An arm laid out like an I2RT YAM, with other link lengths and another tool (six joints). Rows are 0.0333 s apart.
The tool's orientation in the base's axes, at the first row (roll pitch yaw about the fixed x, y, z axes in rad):
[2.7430, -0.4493, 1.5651]
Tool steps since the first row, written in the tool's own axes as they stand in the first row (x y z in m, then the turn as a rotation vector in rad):
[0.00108, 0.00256, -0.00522, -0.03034, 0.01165, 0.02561]
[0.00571, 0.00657, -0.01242, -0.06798, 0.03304, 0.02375]
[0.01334, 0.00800, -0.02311, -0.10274, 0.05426, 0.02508]
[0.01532, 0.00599, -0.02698, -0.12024, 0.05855, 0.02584]
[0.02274, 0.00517, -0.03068, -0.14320, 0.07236, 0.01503]
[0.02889, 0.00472, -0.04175, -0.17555, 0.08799, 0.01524]
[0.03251, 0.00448, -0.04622, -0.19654, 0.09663, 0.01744]
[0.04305, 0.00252, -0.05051, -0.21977, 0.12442, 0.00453]
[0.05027, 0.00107, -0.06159, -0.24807, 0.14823, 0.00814]
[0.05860, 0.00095, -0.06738, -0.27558, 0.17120, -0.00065]
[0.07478, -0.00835, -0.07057, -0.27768, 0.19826, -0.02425]
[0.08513, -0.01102, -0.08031, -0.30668, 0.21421, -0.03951]
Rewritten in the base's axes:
[0.00032, -0.00155, 0.00570, 0.02057, -0.01916, -0.03036]
[0.00123, -0.00094, 0.01509, 0.03934, -0.05752, -0.03769]
[-0.00159, 0.00143, 0.02778, 0.05922, -0.09199, -0.04647]
[-0.00494, 0.00202, 0.03115, 0.06337, -0.10820, -0.05321]
[-0.00710, 0.00737, 0.03715, 0.07175, -0.13558, -0.04938]
[-0.01181, 0.00858, 0.04886, 0.08606, -0.16735, -0.05814]
[-0.01375, 0.01011, 0.05406, 0.09476, -0.18688, -0.06606]
[-0.01718, 0.01823, 0.06151, 0.11519, -0.21778, -0.05572]
[-0.02280, 0.02058, 0.07334, 0.13837, -0.24597, -0.06268]
[-0.02513, 0.02580, 0.08172, 0.15594, -0.27824, -0.05930]
[-0.03485, 0.04072, 0.08814, 0.17163, -0.29423, -0.03116]
[-0.04106, 0.04663, 0.09979, 0.18021, -0.32920, -0.02552]

